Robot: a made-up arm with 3 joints.
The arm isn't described. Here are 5 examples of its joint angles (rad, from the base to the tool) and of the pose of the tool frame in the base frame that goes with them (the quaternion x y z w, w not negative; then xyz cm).
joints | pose
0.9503 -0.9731 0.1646 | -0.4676 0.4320 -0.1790 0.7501 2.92 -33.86 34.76
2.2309 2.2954 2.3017 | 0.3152 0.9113 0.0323 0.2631 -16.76 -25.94 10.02
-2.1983 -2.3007 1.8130 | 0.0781 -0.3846 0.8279 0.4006 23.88 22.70 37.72
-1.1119 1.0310 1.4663 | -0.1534 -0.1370 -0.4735 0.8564 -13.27 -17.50 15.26
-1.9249 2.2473 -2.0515 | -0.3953 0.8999 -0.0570 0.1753 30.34 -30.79 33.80
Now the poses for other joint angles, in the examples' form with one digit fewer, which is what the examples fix.
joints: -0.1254 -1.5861 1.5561
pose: -0.460 0.475 0.531 0.530 35.2 -4.1 2.7
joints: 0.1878 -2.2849 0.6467
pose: -0.168 0.886 0.207 0.380 7.8 -33.6 6.5
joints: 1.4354 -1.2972 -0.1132
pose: -0.489 0.432 -0.422 0.629 -10.3 -22.2 46.4
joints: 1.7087 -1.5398 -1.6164
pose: -0.033 -0.064 -0.693 0.717 -36.7 -15.8 6.2
